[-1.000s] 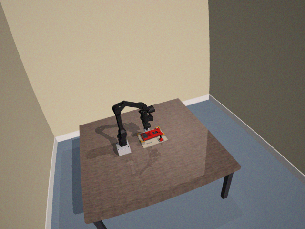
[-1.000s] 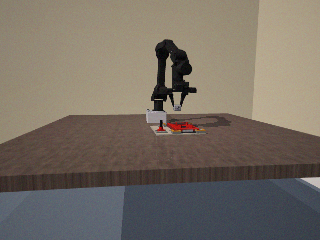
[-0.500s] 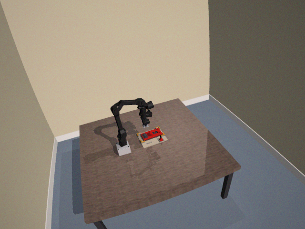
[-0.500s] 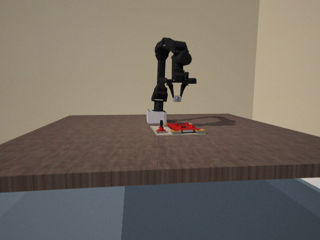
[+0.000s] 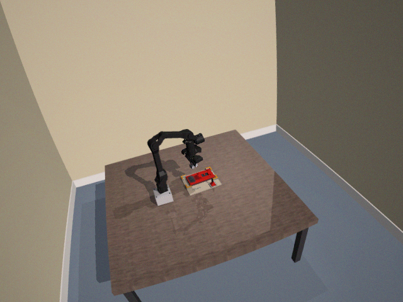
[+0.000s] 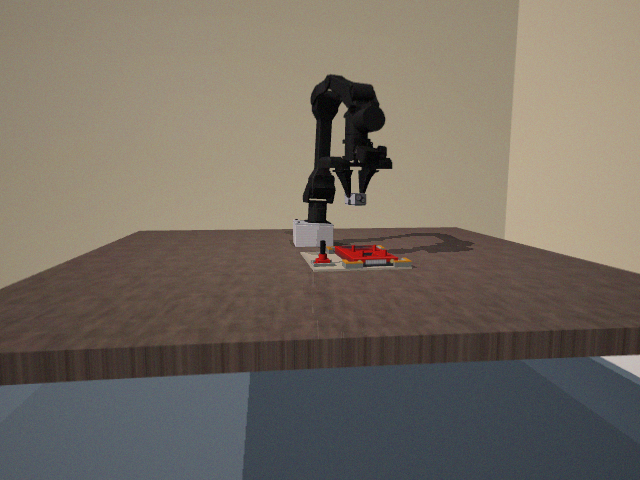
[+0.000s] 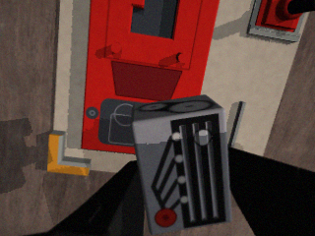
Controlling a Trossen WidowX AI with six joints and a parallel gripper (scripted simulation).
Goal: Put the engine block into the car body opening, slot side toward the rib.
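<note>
The black post is 12 cm below my gripper tip, 11 cm to the right of it and 8 cm ahead of it. From my gripper tip the other things lie so: grey engine block: 1 cm below.
</note>
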